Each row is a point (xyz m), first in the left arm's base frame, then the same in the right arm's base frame.
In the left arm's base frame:
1: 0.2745 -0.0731 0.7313
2: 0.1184 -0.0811 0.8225
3: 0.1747 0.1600 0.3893
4: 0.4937 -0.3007 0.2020
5: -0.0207 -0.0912 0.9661
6: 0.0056 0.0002 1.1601
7: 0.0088 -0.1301 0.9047
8: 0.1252 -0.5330 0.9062
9: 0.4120 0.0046 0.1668
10: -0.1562 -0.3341 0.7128
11: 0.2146 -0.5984 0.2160
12: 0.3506 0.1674 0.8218
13: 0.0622 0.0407 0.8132
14: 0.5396 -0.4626 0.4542
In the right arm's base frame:
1: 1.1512 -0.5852 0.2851
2: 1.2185 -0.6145 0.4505
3: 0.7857 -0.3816 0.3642
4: 0.6739 -0.7927 -0.0452
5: 1.3402 -0.6416 0.6071
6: 1.5305 -0.5410 0.6252
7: 1.2861 -0.6774 0.5630
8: 1.3273 -1.0569 0.3893
9: 0.6100 -0.5052 0.0747
10: 1.0835 -0.9107 0.6638
11: 0.6628 -1.1297 0.1850
12: 1.2385 -0.3330 0.2607
13: 1.1942 -0.5034 0.5221
14: 0.9387 -0.9372 -0.0750

